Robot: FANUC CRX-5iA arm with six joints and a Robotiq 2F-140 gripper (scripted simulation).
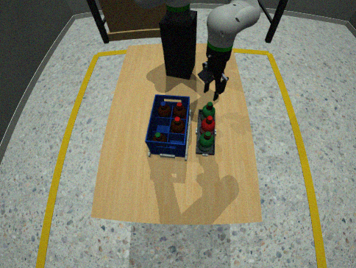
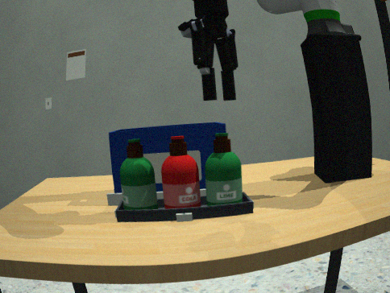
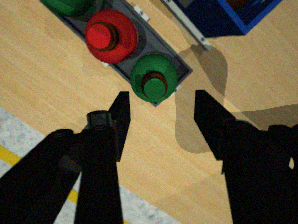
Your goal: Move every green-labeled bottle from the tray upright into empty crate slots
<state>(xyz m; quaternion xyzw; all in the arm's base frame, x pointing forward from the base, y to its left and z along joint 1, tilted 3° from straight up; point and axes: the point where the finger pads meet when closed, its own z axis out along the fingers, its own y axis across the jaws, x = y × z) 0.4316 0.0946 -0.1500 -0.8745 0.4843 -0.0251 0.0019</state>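
My hand is 9 cm short of the red cola bottle, 2 cm to the left of it and 17 cm above it. Also, from my hand: blue crate (7 cm ahead, 22 cm to the right, 17 cm below); tray (9 cm ahead, 2 cm to the right, 24 cm below).
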